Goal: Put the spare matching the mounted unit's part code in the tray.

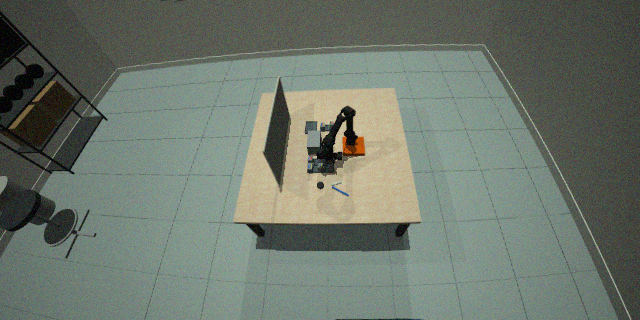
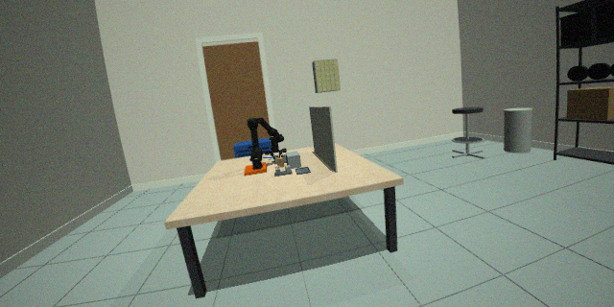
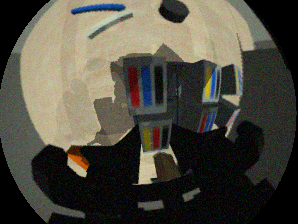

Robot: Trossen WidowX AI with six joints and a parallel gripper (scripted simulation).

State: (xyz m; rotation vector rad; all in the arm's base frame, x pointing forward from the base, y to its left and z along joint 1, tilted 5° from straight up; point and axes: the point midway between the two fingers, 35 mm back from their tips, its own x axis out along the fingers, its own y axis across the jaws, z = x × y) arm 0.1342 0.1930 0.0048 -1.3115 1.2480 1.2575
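Right now my gripper tip is 220 mm short of the dark tray, 320 mm to the left of it and 10 mm above it. Also, from my gripper tip: spare (20 mm above); grey mounted unit (150 mm ahead, 130 mm to the right, 30 mm above); tan block (40 mm ahead, 130 mm to the right, 20 mm above).
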